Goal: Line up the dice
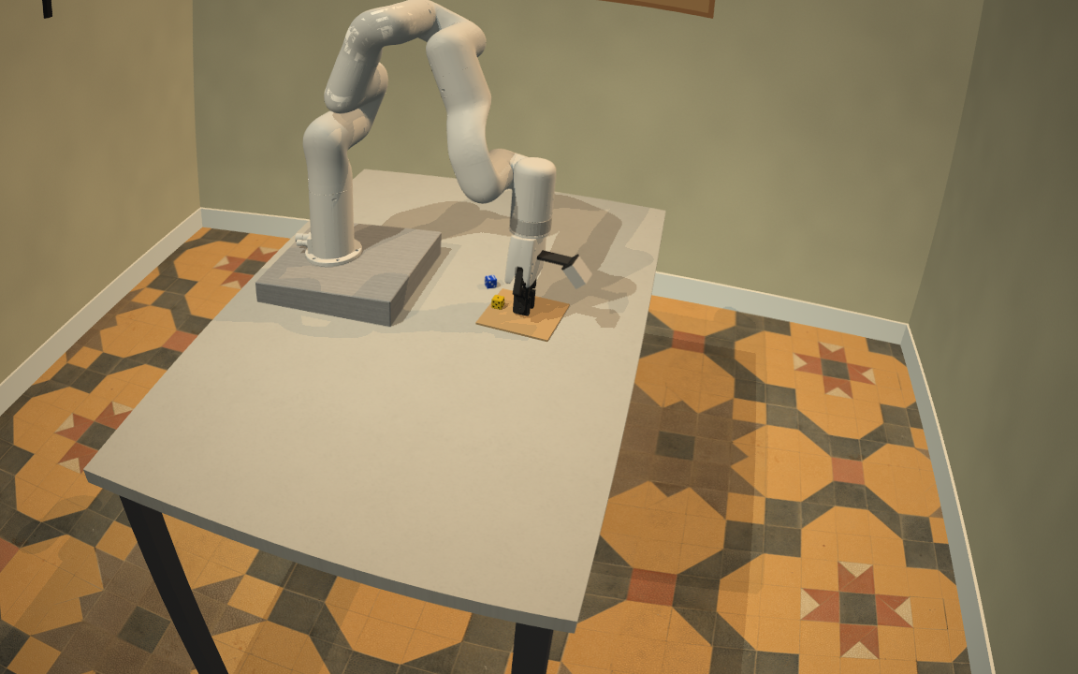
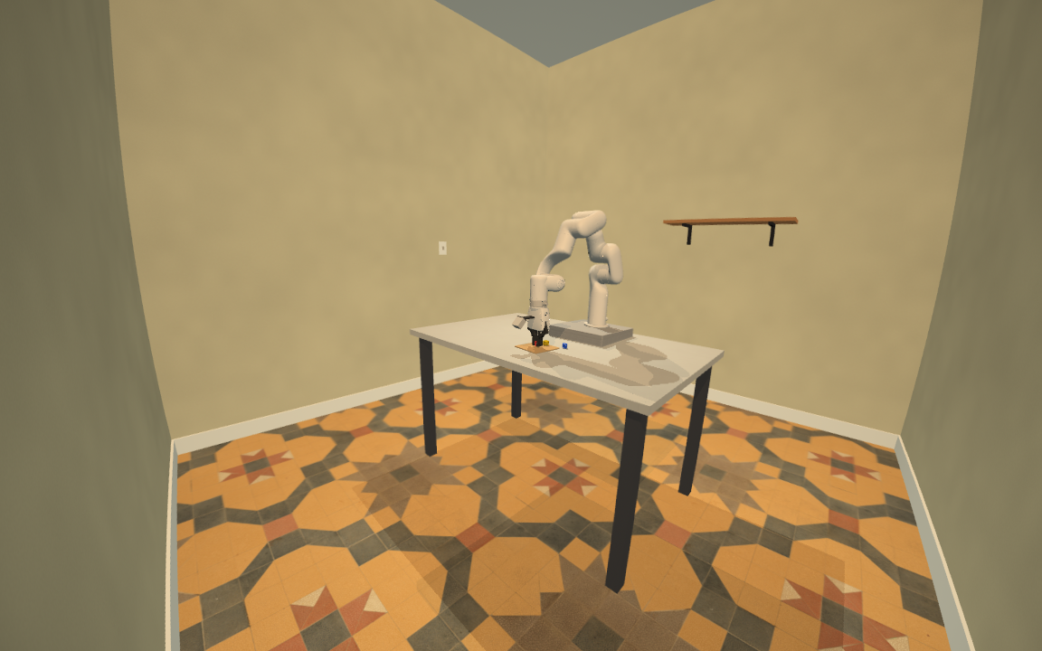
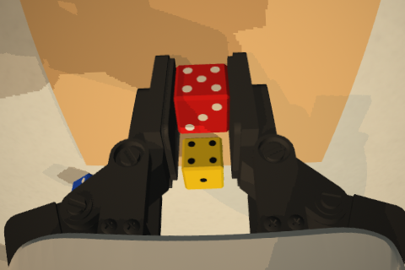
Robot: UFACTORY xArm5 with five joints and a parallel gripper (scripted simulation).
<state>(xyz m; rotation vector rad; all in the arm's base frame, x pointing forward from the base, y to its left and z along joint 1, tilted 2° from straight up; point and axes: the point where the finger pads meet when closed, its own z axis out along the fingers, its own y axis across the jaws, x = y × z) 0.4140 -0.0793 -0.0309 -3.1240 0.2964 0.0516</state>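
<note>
The red die lies 10 mm below my hand. From my hand the other things lie so: blue die 80 mm behind, 90 mm to the left, 20 mm below; yellow die 50 mm behind, 10 mm to the left, 20 mm below; mat 30 mm below.
</note>
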